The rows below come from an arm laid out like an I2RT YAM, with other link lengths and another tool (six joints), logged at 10 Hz.
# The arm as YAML. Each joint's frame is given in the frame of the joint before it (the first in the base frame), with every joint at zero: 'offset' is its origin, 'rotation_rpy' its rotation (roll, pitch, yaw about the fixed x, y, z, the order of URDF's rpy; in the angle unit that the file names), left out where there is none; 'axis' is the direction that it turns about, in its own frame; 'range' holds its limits. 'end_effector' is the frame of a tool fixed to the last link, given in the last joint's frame.
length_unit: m
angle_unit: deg
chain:
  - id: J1
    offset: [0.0, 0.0, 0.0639]
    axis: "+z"
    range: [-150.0, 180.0]
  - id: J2
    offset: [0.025, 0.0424, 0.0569]
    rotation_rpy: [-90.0, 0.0, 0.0]
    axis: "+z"
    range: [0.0, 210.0]
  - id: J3
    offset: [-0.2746, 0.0, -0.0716]
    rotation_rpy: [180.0, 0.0, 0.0]
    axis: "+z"
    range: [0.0, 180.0]
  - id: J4
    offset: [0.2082, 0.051, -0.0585]
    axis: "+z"
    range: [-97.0, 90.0]
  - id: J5
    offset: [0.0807, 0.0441, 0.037]
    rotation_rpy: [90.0, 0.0, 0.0]
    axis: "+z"
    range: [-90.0, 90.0]
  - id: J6
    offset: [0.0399, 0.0, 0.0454]
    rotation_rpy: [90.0, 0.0, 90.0]
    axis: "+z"
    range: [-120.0, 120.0]
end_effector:
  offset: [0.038, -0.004, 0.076]
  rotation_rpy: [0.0, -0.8, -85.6]
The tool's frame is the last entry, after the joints.
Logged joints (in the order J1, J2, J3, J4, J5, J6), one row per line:
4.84 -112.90 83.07 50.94 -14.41 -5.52
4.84 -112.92 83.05 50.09 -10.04 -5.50
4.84 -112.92 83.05 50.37 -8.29 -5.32
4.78 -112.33 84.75 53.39 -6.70 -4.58
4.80 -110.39 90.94 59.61 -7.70 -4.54
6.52 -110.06 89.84 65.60 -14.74 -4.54
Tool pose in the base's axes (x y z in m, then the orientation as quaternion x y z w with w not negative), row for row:
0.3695 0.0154 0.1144 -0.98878 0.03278 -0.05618 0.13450
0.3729 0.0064 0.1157 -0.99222 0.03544 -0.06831 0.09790
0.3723 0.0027 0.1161 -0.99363 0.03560 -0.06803 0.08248
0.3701 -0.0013 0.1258 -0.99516 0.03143 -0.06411 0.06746
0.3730 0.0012 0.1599 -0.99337 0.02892 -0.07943 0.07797
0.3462 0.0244 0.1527 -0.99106 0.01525 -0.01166 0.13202
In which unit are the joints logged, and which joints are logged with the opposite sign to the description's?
The joints are logged in degrees. Opposite sign: J2, J4, J6.
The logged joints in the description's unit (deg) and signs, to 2 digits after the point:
4.84 112.90 83.07 -50.94 -14.41 5.52
4.84 112.92 83.05 -50.09 -10.04 5.50
4.84 112.92 83.05 -50.37 -8.29 5.32
4.78 112.33 84.75 -53.39 -6.70 4.58
4.80 110.39 90.94 -59.61 -7.70 4.54
6.52 110.06 89.84 -65.60 -14.74 4.54

